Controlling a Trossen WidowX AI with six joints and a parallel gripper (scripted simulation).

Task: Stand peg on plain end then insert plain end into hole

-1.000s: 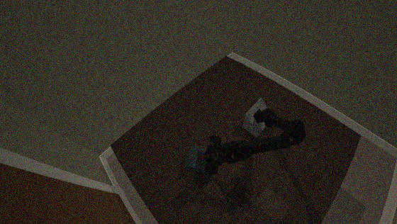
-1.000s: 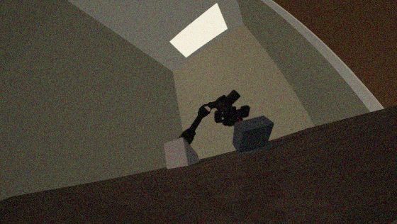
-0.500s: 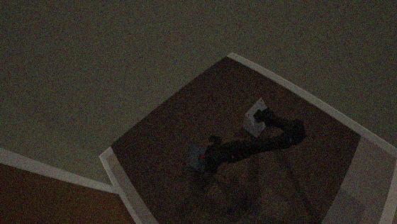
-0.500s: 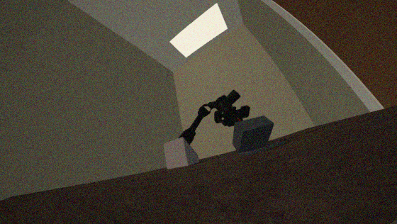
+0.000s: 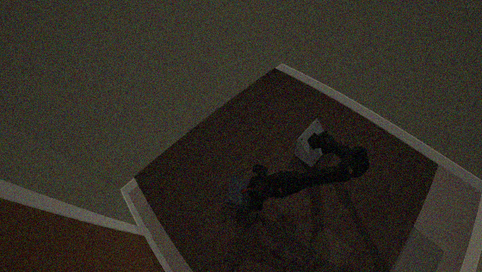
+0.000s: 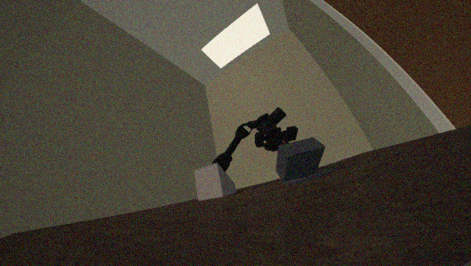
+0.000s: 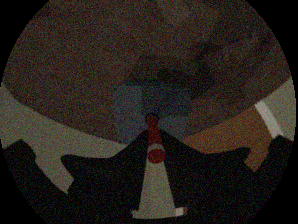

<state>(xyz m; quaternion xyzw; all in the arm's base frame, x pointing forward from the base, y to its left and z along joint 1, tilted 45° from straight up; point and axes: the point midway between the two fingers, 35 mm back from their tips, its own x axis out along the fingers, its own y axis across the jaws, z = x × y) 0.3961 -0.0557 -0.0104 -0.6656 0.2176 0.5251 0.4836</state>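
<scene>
The blue-grey sloped panel lies 60 mm below my gripper tip, 30 mm to the right of it and 20 mm ahead of it. Round my gripper tip: red peg 10 mm to the left, 10 mm behind, 10 mm above.
</scene>
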